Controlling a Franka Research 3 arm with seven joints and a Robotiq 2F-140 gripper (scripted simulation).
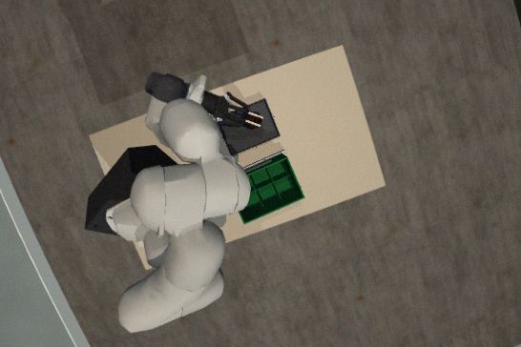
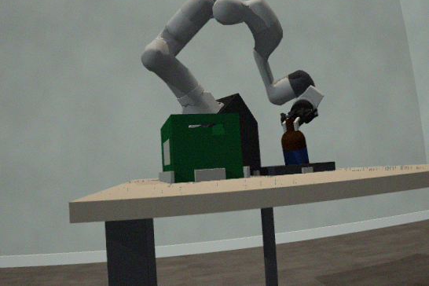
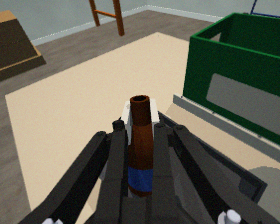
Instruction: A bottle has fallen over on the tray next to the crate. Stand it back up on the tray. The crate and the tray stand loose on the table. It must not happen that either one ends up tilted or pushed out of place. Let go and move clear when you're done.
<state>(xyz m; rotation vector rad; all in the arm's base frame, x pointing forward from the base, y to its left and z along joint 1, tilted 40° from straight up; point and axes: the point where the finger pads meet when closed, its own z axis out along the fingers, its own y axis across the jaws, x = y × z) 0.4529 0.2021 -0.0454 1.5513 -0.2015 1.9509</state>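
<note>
The bottle is 60 mm below my hand. The rest, counted from my hand: dark grey tray (140 mm below, 30 mm behind, 20 mm to the right); then green crate (290 mm to the right, 60 mm below, 50 mm behind).
</note>
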